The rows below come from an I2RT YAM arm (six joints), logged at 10 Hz.
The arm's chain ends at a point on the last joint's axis. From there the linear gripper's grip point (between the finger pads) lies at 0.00 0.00 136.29 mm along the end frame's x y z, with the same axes.
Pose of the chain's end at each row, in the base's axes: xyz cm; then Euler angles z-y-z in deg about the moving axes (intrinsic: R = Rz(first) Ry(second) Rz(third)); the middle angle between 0 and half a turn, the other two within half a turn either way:
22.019 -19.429 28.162 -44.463 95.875 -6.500
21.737 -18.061 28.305 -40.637 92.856 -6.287
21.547 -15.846 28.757 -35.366 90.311 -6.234
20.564 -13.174 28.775 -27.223 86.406 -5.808
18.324 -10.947 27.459 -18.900 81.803 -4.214
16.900 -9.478 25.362 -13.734 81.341 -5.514
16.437 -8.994 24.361 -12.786 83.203 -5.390
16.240 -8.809 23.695 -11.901 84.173 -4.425
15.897 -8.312 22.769 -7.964 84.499 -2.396
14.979 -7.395 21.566 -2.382 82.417 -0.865
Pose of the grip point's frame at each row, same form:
31.695 -28.925 26.767 -44.463 95.875 -6.500
32.067 -26.926 27.626 -40.637 92.856 -6.287
32.661 -23.734 28.683 -35.366 90.311 -6.234
32.660 -19.396 29.629 -27.223 86.406 -5.808
31.086 -15.317 29.402 -18.900 81.803 -4.214
29.988 -12.677 27.414 -13.734 81.341 -5.514
29.635 -11.989 25.974 -12.786 83.203 -5.390
29.507 -11.605 25.079 -11.901 84.173 -4.425
29.332 -10.192 24.076 -7.964 84.499 -2.396
28.477 -7.956 23.365 -2.382 82.417 -0.865

